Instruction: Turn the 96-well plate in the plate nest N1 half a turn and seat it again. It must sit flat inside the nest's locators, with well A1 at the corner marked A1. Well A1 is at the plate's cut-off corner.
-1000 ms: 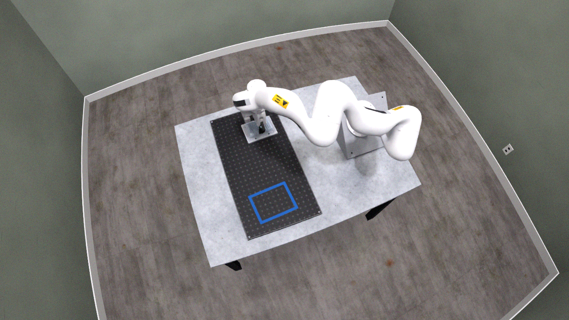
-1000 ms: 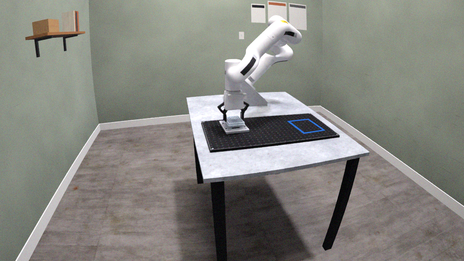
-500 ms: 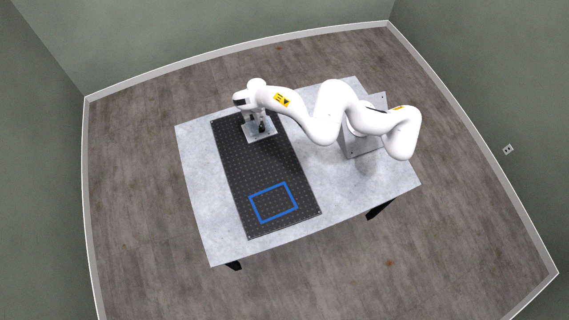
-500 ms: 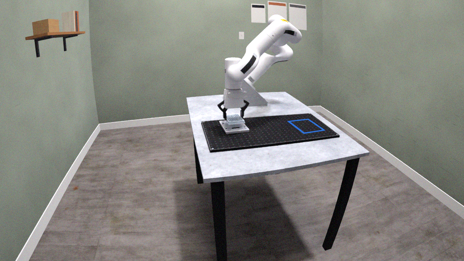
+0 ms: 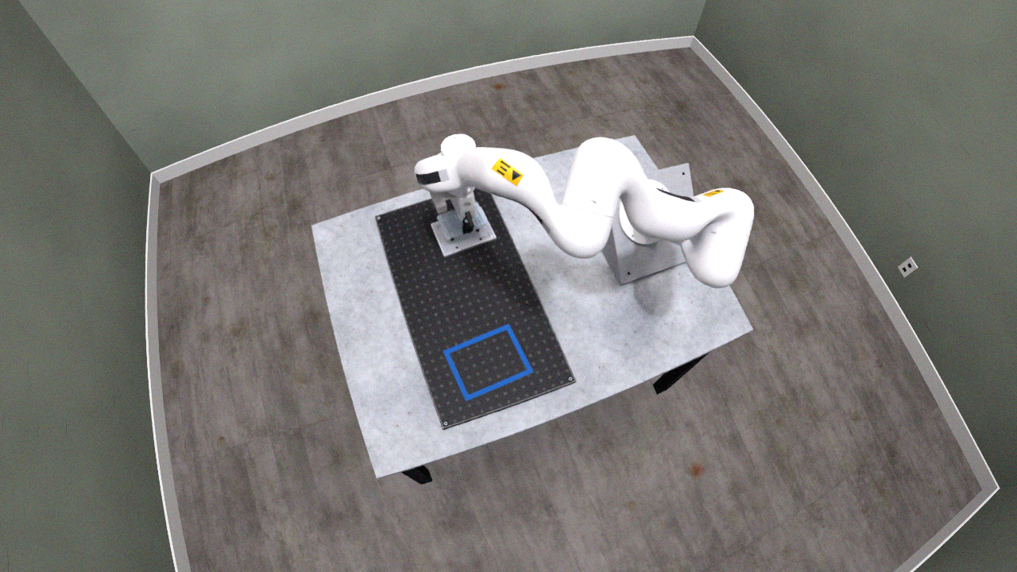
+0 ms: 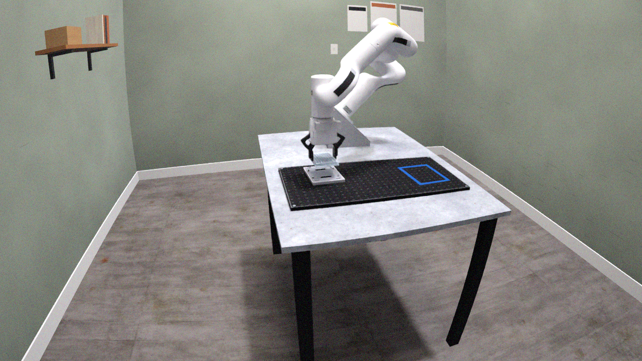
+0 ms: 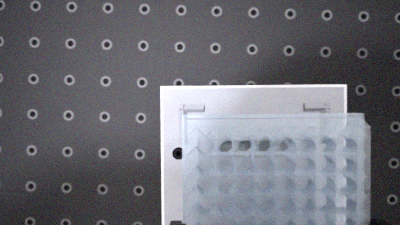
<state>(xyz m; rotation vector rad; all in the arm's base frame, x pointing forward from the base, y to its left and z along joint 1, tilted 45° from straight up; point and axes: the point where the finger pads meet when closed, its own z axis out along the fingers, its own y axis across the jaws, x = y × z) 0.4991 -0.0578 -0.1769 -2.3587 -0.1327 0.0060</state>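
Now: the slotted fixture plate 70 mm below my hand. Also, from my hand: 96-well plate 10 mm below.
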